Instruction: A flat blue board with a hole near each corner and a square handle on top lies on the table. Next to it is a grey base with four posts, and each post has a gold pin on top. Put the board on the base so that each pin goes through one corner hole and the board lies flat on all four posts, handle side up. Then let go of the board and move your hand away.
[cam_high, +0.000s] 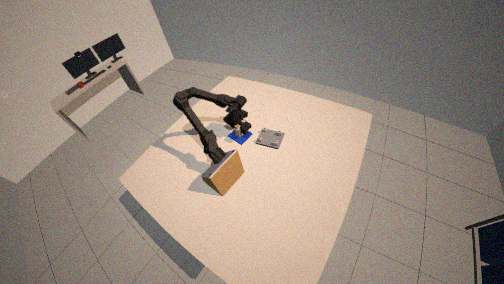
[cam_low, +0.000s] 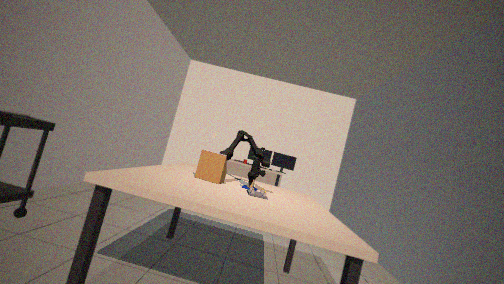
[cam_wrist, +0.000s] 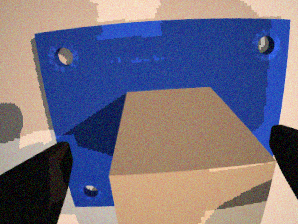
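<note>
Right now the grey base is 5 cm ahead of my gripper tip, 19 cm to the right of it and 2 cm below it. From my gripper tip the other things lie so: blue board 1 cm below.
</note>
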